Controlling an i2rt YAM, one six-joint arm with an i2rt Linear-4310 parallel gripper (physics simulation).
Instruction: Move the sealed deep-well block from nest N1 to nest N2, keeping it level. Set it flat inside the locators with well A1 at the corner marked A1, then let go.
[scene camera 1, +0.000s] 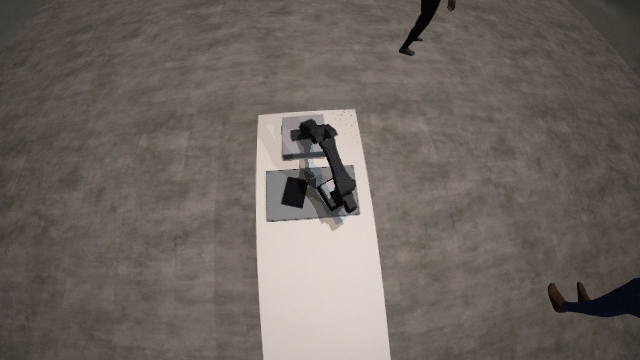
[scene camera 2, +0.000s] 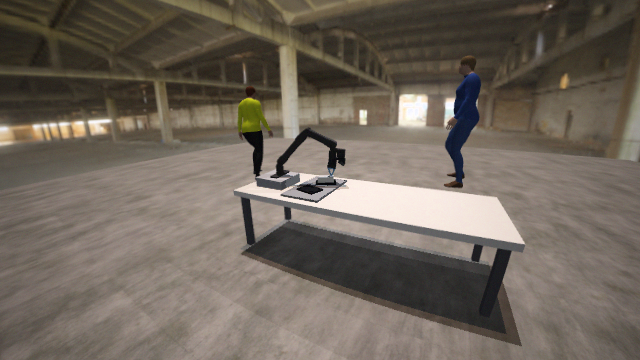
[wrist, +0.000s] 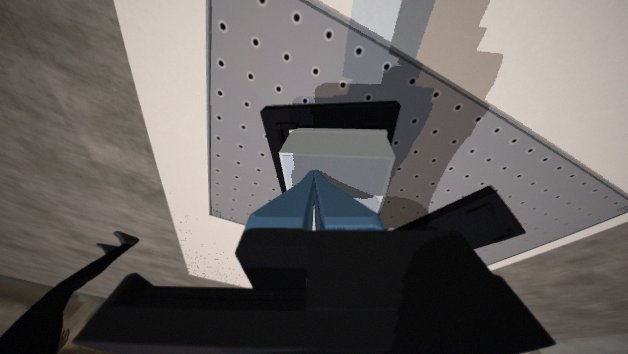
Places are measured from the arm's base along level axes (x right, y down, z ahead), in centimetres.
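Where they show: gripper, fingertip midpoint: (scene camera 2: 331, 175) (wrist: 314, 176); arm's base, link origin: (scene camera 1: 307, 133) (scene camera 2: 280, 174).
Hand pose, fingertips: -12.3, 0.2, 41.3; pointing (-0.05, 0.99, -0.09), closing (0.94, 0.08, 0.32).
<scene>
Each offset is from my fingertips to the top centre of the thing, as dx, dy, dz. Level surfaces: height alone.
The pale, flat-topped block @[+3.1, -0.1, -3.4] (scene camera 1: 328, 188) (scene camera 2: 326, 180) (wrist: 337, 142) sits in a black nest @[+2.7, +4.0, -3.6] (scene camera 2: 326, 184) (wrist: 330, 114) on the perforated grey plate (scene camera 1: 275, 211) (wrist: 235, 50). It looks level, though one side of its base is hidden. My gripper (scene camera 2: 330, 175) (wrist: 314, 176) is shut with its blue fingertips together and nothing between them. It points down over the block's top; whether the tips touch it I cannot tell. A second black nest @[+23.8, +4.0, -7.5] (scene camera 1: 294, 192) (scene camera 2: 310, 189) (wrist: 487, 217) lies empty beside it. The nest labels and corner mark A1 are not readable.
The arm's grey base box (scene camera 1: 290, 150) (scene camera 2: 277, 181) stands at one end of the white table @[dy +7.1] (scene camera 1: 320, 290) (scene camera 2: 425, 205). A person in yellow (scene camera 2: 251, 115) and a person in blue (scene camera 2: 466, 102) are on the floor beyond the table.
</scene>
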